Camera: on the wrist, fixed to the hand. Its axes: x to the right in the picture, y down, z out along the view.
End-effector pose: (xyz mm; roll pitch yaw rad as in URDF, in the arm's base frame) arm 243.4 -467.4 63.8 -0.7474 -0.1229 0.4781
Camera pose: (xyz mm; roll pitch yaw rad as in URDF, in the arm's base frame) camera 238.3 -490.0 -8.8 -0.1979 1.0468 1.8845
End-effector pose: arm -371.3 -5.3 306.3 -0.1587 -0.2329 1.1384
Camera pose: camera -396.3 -1.8 234.4 -0.2422 0.4584 2.6205
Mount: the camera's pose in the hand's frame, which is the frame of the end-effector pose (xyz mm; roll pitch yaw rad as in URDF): -23.7 34.7 -63.6 0.0134 0.3069 1.5969
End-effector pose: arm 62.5 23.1 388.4 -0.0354 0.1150 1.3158
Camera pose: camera 23.3 1.3 326.8 0.1362 0.3369 2.9536
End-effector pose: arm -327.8 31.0 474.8 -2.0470 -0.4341 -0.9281
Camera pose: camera -398.2 4.2 463.3 -2.5726 0.7118 -2.1267
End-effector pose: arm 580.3 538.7 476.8 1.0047 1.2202 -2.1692
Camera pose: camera 647.2 508.4 497.4 1.3015 -0.2464 -1.2585
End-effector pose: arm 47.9 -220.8 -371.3 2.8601 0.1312 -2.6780
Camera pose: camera 53.6 -200.4 -298.1 3.0061 -0.5865 2.0920
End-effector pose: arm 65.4 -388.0 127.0 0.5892 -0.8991 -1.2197
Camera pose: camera 129.6 -376.8 87.5 -0.9157 -0.1544 0.5896
